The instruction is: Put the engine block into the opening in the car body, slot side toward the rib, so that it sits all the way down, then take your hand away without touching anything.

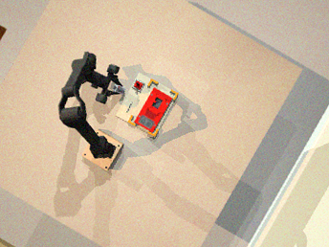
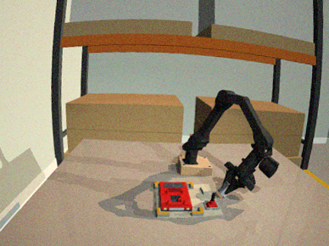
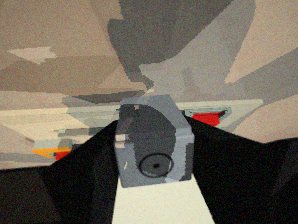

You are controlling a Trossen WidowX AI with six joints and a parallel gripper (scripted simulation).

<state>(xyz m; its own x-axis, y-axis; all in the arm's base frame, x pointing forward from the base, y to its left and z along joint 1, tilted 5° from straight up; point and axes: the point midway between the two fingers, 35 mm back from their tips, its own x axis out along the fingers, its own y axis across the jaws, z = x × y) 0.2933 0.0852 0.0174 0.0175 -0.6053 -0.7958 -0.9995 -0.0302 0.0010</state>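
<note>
Now: gripper tip 10 mm past the grey engine block, 10 mm to the right of it and 10 mm below it.
</note>
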